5 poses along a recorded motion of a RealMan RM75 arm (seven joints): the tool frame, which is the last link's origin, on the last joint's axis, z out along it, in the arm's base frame.
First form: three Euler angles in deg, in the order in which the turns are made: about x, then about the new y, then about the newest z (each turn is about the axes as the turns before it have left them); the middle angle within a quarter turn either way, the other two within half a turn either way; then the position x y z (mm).
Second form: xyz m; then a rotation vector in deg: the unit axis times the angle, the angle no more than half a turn. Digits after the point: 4 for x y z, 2 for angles.
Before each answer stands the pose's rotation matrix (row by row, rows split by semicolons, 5 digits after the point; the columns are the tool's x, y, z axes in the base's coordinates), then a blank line. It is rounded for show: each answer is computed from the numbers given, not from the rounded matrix.
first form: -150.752 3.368 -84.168 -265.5 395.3 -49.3
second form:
0.10144 0.99311 0.05875; 0.86508 -0.11721 0.48775; 0.49127 0.00135 -0.87101

-0.2655 0.3953 -0.0493 -117.78 -104.73 -31.00
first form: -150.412 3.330 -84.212 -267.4 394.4 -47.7
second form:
0.10068 0.99322 0.05809; 0.86227 -0.11623 0.49293; 0.49634 0.00046 -0.86813

-0.2674 0.3944 -0.0477 -117.50 -104.56 -31.24
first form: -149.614 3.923 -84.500 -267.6 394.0 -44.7
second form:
0.09562 0.99306 0.06842; 0.85535 -0.11713 0.50464; 0.50915 0.01027 -0.86062

-0.2676 0.3940 -0.0447 -117.10 -104.39 -32.62
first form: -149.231 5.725 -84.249 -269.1 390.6 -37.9
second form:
0.09971 0.99000 0.09975; 0.84980 -0.13688 0.50903; 0.51759 0.03402 -0.85495

-0.2691 0.3906 -0.0379 -118.09 -103.88 -34.86
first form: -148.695 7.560 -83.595 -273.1 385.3 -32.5
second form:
0.11059 0.98512 0.13156; 0.84145 -0.16325 0.51508; 0.52889 0.05375 -0.84699

-0.2731 0.3853 -0.0325 -119.30 -102.75 -37.15
